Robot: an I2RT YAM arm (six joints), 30 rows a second.
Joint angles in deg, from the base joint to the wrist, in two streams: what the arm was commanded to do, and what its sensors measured. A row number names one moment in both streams.
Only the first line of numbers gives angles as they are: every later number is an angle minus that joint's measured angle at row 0.
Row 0, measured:
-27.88, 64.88, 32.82, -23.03, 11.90, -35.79
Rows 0 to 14, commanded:
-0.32, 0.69, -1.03, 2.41, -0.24, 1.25
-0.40, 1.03, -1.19, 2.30, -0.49, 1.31
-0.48, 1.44, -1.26, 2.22, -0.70, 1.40
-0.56, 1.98, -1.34, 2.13, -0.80, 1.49
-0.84, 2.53, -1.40, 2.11, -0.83, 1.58
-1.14, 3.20, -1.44, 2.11, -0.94, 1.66
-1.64, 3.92, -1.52, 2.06, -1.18, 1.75
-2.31, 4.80, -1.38, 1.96, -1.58, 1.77
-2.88, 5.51, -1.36, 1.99, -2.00, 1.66
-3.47, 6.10, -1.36, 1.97, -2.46, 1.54
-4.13, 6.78, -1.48, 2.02, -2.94, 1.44
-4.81, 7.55, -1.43, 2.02, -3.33, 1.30
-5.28, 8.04, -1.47, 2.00, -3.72, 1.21
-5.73, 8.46, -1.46, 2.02, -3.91, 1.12
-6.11, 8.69, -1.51, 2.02, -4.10, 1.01
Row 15, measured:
-4.59, 7.54, -1.07, 0.75, -2.14, 0.90
